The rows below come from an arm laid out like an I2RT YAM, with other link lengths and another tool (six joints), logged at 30 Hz.
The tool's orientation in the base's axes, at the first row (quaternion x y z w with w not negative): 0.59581, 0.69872, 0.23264, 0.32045
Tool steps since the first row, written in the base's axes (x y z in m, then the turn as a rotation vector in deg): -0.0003, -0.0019, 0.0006, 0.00, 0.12, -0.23; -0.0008, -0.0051, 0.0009, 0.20, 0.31, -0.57; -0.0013, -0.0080, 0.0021, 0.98, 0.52, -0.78; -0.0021, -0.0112, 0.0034, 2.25, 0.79, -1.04
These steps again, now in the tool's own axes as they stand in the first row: -0.0019, -0.0001, -0.0005, 0.16, -0.14, 0.15; -0.0051, -0.0008, -0.0009, 0.38, -0.21, 0.52; -0.0081, -0.0009, -0.0019, 0.56, 0.21, 1.22; -0.0114, -0.0011, -0.0032, 0.76, 0.95, 2.30
